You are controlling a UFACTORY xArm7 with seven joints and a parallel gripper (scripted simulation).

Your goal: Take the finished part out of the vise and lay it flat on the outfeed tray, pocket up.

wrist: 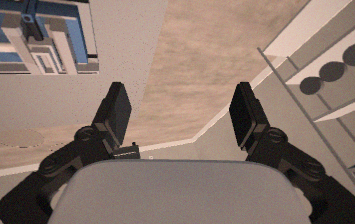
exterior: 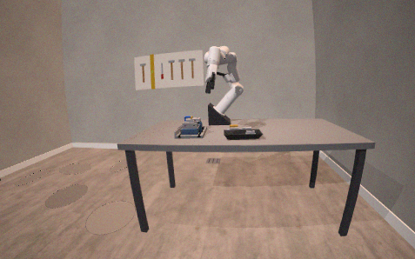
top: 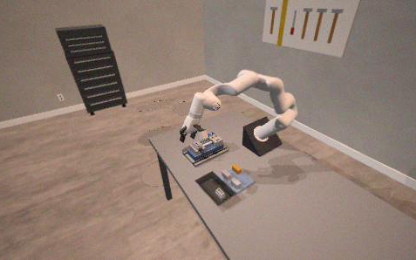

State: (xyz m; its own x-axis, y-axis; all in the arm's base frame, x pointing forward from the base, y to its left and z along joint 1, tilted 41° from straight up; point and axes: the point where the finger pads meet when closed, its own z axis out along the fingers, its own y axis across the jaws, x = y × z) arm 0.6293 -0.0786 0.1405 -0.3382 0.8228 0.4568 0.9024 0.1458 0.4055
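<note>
Right now the vise handle rod is 24 cm below my hand, 22 cm behind it and 17 cm to the right of it. From my hand the other things lie so: vise 28 cm below, 20 cm behind, 17 cm to the right; orange block 29 cm below, 28 cm behind, 12 cm to the left; blue plate 31 cm below, 24 cm behind, 17 cm to the left.
</note>
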